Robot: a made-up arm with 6 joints. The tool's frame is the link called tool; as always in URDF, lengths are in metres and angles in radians. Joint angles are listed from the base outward. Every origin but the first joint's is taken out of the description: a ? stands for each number. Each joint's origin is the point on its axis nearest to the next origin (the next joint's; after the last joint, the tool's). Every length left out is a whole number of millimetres.
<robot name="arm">
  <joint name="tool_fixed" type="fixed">
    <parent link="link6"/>
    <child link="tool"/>
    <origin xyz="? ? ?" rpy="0 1.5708 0"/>
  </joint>
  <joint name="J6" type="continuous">
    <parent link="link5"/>
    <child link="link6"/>
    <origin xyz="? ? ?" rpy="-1.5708 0 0"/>
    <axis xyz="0 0 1"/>
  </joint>
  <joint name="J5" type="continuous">
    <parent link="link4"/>
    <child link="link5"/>
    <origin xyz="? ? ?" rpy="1.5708 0 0"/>
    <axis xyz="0 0 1"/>
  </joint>
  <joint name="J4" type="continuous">
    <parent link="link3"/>
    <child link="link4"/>
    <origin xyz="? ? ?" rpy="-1.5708 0 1.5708"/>
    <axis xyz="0 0 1"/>
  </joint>
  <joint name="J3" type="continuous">
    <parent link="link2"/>
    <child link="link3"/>
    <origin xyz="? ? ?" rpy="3.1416 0 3.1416"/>
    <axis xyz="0 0 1"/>
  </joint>
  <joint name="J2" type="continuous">
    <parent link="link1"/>
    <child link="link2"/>
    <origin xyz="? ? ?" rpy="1.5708 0 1.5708"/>
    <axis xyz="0 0 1"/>
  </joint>
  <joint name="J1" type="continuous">
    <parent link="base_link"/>
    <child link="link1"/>
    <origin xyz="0 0 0.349" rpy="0 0 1.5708"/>
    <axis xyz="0 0 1"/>
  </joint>
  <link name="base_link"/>
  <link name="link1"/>
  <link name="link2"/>
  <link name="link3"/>
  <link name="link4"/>
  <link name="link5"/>
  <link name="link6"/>
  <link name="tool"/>
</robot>
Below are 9 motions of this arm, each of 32 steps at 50 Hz.
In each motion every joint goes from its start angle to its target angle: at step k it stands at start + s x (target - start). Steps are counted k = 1, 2, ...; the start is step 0. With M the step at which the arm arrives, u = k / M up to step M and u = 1 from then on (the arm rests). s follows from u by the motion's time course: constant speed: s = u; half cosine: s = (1 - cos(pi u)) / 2; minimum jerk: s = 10 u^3 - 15 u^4 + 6 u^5.
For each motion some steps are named. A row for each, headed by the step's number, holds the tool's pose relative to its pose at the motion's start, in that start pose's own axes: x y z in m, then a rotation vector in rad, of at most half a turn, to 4 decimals.
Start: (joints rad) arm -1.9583 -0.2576 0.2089 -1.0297 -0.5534 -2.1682
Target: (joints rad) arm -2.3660 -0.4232 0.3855 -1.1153 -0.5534 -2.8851
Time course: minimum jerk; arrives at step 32
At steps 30, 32:
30: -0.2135 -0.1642 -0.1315 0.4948 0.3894 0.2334
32: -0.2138 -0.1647 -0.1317 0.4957 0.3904 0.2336

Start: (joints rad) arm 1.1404 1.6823 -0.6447 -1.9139 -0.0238 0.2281
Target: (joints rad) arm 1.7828 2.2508 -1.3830 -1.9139 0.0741 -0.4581
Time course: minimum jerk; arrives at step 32
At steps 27, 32:
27: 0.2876 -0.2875 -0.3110 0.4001 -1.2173 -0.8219
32: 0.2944 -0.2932 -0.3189 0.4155 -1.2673 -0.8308

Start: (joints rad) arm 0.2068 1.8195 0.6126 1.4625 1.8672 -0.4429
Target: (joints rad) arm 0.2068 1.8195 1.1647 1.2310 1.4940 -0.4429
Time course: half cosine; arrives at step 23
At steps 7, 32:
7: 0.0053 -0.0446 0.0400 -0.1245 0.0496 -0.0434
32: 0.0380 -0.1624 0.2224 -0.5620 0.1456 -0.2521

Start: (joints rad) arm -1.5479 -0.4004 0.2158 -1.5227 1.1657 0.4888
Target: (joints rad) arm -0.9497 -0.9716 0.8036 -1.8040 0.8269 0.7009
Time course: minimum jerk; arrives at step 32
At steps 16, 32:
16: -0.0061 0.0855 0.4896 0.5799 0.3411 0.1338
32: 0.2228 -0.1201 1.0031 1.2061 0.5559 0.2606

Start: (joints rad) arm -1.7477 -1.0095 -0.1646 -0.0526 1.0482 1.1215
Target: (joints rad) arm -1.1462 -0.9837 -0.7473 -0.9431 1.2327 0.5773
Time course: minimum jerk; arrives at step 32
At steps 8, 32:
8: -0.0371 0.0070 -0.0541 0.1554 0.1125 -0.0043
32: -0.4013 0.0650 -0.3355 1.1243 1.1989 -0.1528

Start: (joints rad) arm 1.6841 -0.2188 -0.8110 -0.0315 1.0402 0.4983
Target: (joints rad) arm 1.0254 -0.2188 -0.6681 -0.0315 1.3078 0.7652
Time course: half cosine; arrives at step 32
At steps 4, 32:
4: -0.0004 -0.0043 0.0008 -0.0210 -0.0034 -0.0275
32: -0.0399 -0.1133 0.0413 -0.6557 -0.0239 -0.6759

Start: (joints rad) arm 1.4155 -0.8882 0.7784 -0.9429 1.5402 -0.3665
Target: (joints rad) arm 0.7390 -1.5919 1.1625 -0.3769 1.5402 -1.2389
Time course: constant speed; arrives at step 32
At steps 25, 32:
25: -0.3204 1.1693 0.3476 1.3605 0.2599 1.0495
32: -0.5529 1.4030 0.5841 1.7208 0.4262 1.3205

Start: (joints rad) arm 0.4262 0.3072 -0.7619 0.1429 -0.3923 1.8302
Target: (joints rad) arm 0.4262 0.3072 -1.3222 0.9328 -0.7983 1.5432
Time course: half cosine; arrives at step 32
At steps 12, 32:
12: 0.0221 0.0460 0.0289 -0.1511 0.0024 0.2990
32: 0.0513 0.1600 0.1225 -0.5531 0.0877 0.8772

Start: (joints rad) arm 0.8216 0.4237 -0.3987 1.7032 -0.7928 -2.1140
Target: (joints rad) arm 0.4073 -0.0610 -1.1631 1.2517 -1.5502 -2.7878
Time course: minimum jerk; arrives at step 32
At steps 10, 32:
10: -0.0234 -0.1395 -0.0126 0.1687 0.0125 -0.2284
32: -0.2970 -0.6476 -0.2639 0.6452 -0.2119 -1.3138

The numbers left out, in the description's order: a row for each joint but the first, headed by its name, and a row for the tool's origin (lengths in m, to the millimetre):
tool: 0 0 0
J6: 0 0 0
J5: 0 -0.125 0
J4: 0.504 0 0
J3: 0 1.284 0
J2: 0 0 0

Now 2 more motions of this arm.
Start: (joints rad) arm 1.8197 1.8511 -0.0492 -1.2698 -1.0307 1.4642
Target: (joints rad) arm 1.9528 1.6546 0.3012 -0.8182 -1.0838 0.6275
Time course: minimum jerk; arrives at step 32
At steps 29, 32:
29: -0.1063 0.2834 0.2608 0.1321 0.1119 -0.3268
32: -0.1070 0.2862 0.2624 0.1332 0.1115 -0.3300

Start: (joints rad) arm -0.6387 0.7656 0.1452 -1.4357 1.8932 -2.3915
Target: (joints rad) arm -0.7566 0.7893 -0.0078 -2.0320 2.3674 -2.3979
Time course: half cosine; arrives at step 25
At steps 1, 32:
1: 0.0002 0.0003 0.0004 -0.0015 0.0000 0.0031
32: 0.0524 0.0523 0.0744 -0.4948 0.0890 0.7489

